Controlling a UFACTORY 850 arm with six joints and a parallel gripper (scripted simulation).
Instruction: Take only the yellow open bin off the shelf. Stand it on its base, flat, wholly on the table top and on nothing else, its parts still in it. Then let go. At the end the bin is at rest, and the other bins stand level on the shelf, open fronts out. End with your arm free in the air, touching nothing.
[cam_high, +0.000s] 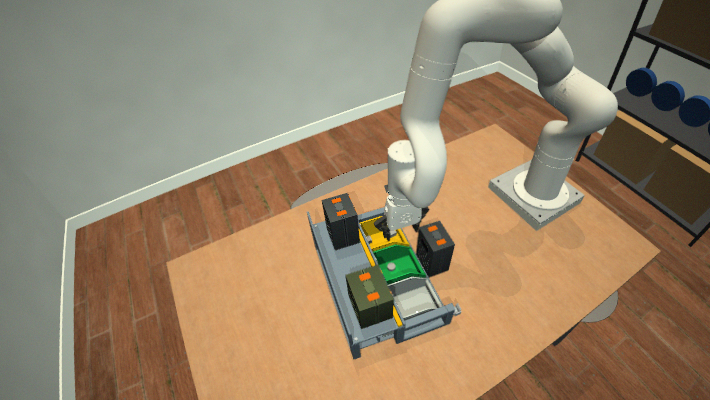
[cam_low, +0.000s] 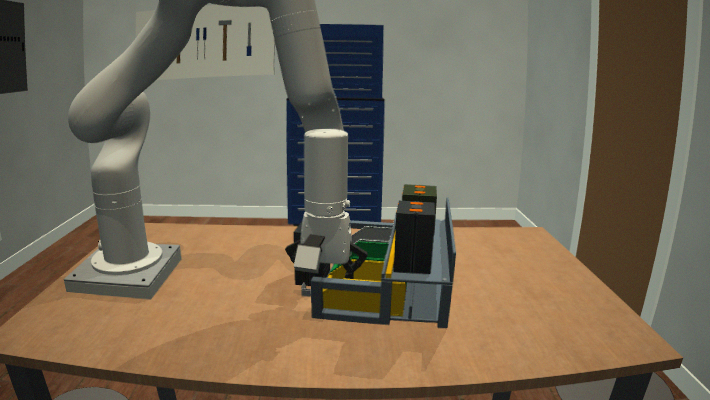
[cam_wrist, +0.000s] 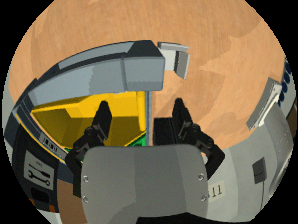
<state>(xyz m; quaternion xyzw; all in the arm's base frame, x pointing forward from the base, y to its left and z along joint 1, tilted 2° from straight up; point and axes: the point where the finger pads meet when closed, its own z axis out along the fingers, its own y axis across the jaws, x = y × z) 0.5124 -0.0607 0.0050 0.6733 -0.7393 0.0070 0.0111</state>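
Now: hand 8 cm short of the yellow bin and 1 cm to the left of it. From my hand the other things lie so: grey bin (22 cm to the left, 10 cm ahead); then olive box (21 cm to the left, 20 cm ahead, 10 cm above); then green bin (10 cm to the left, 9 cm ahead).
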